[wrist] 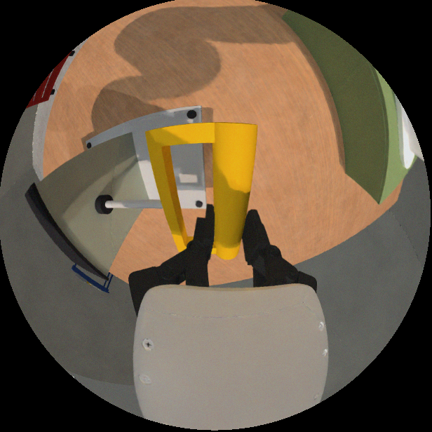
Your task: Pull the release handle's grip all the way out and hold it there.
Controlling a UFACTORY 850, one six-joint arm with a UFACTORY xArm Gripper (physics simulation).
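The release handle's yellow grip [232, 175] is a thick upright bar at the centre of the wrist view, with a yellow frame [162, 185] on its left side. My gripper [228, 218] is shut on the lower part of the bar, one black finger on each side. A light rod [135, 204] with a black round end runs behind the frame, over a grey-white base plate [170, 114] with dark screws. Part of the rod and plate is hidden behind the yellow frame.
A beige panel [80, 200] with a black edge stands at the left. A green block [345, 95] stands at the upper right. A red and white object [47, 87] shows at the upper left edge. The wooden table top [290, 150] ends at a grey floor.
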